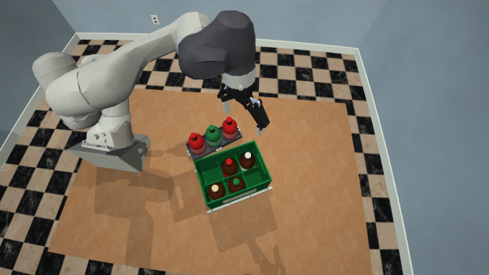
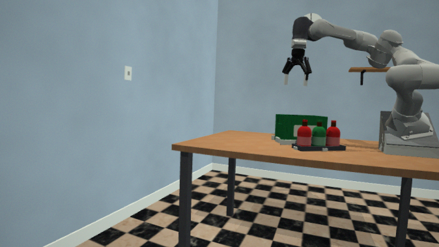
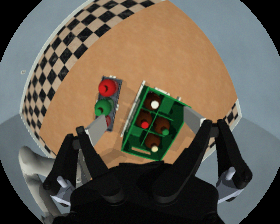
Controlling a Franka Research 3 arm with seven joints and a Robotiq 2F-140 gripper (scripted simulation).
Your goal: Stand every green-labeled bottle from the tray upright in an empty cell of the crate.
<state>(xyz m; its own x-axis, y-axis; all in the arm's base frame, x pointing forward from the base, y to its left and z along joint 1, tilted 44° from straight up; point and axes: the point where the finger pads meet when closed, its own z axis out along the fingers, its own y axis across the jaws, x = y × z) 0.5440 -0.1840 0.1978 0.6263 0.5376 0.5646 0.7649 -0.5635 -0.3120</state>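
The green-labeled bottle is 14 cm behind my hand, 8 cm to the left of it and 28 cm below it. From my hand the other things lie so: green crate: 4 cm behind, 13 cm to the right, 28 cm below; then dark tray: 14 cm behind, 8 cm to the left, 35 cm below.
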